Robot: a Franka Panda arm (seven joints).
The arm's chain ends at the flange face. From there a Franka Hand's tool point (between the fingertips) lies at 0.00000 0.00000 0.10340 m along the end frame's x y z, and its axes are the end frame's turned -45 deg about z.
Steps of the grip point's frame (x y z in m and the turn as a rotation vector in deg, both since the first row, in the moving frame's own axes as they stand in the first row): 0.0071, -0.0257, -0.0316, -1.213, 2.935, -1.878; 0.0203, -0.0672, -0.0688, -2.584, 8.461, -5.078; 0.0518, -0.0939, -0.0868, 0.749, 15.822, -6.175; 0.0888, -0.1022, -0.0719, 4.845, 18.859, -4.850; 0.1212, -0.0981, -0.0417, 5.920, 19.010, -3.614
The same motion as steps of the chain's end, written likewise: -0.0184, -0.0209, -0.0314, 1.218, 2.933, -1.878; -0.0469, -0.0538, -0.0676, 4.156, 7.810, -5.078; -0.0476, -0.0812, -0.0829, 11.717, 10.658, -6.175; -0.0257, -0.1047, -0.0660, 16.761, 9.909, -4.850; 0.0010, -0.1234, -0.0355, 17.628, 9.256, -3.614
